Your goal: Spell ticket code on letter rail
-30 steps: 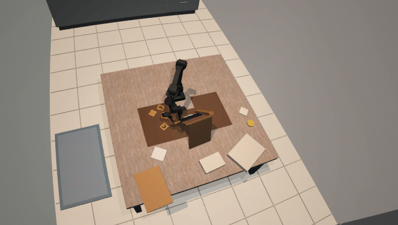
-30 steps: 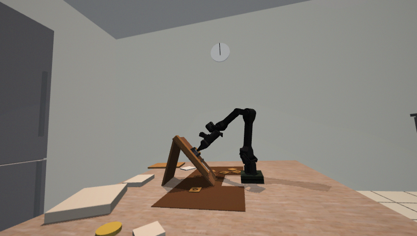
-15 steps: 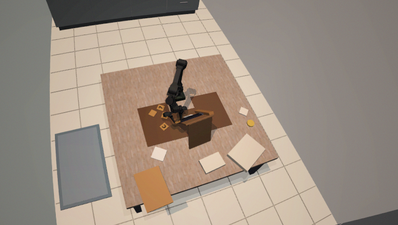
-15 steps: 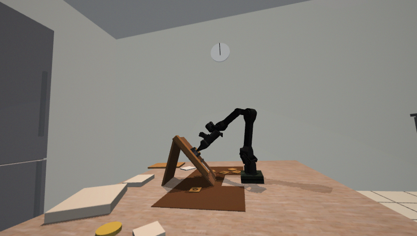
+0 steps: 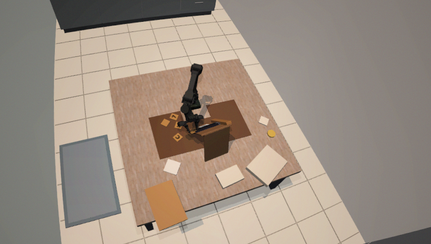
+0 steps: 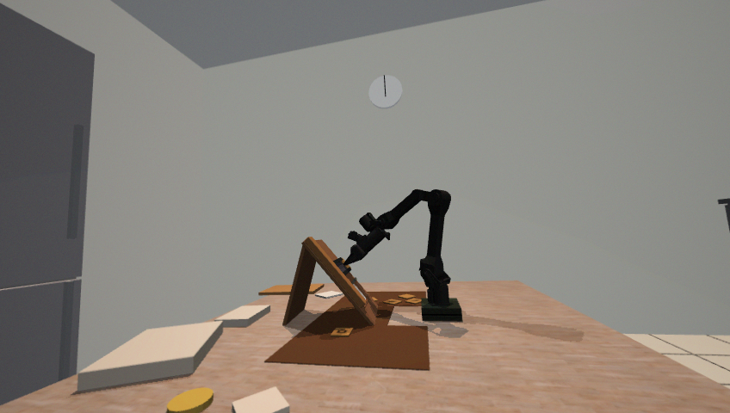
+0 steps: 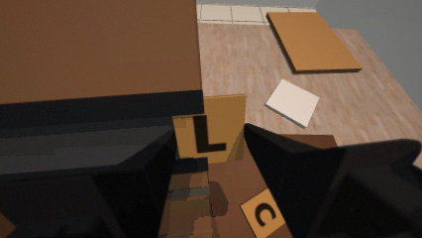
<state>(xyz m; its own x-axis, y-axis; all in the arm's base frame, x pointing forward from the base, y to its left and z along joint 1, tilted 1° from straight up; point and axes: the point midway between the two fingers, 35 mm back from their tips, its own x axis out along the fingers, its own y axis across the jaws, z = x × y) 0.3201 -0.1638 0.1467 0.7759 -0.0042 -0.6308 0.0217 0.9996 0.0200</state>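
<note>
The white ticket lies 13 cm to the left of my gripper tip, 9 cm below it and 6 cm behind it. Round my gripper tip: c tile 17 cm below, 9 cm behind, 8 cm to the right; cream slab 37 cm ahead, 16 cm below, 13 cm to the left; orange panel 37 cm to the right, 35 cm ahead, 16 cm below.
</note>
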